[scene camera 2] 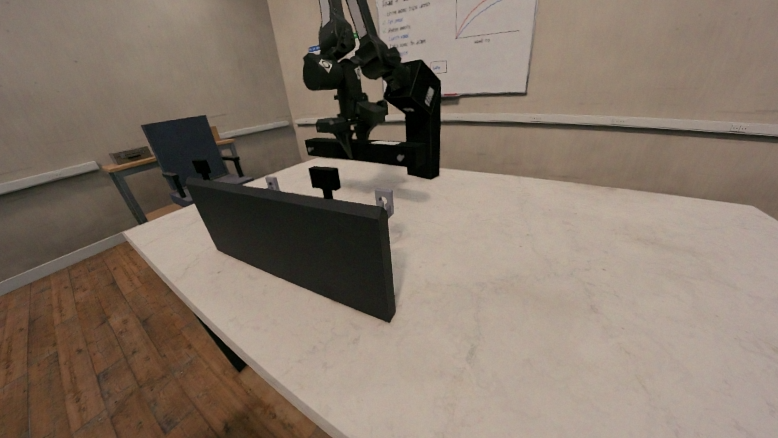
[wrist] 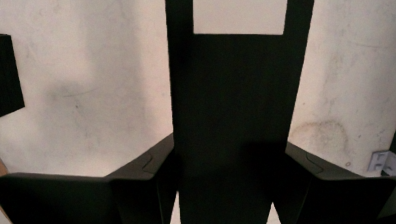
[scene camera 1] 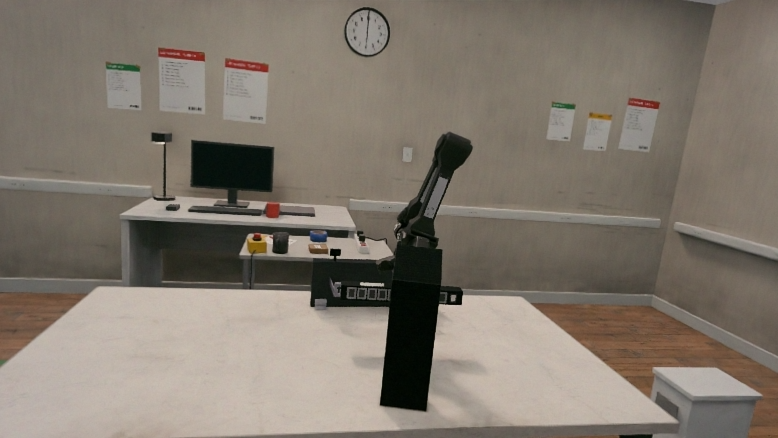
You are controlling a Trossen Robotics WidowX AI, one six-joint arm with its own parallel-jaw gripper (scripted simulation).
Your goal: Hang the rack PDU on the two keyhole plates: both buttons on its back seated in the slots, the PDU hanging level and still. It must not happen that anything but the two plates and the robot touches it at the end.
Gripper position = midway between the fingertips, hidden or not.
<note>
I see my gripper [scene camera 2: 357, 155], a rack PDU [scene camera 2: 399, 153] and a dark upright panel [scene camera 2: 346, 258].
The rack PDU also shows in the wrist view [wrist: 234, 79]. My gripper also shows in the wrist view [wrist: 219, 135]. The dark upright panel is seen too in scene camera 1 [scene camera 1: 321, 271].
</note>
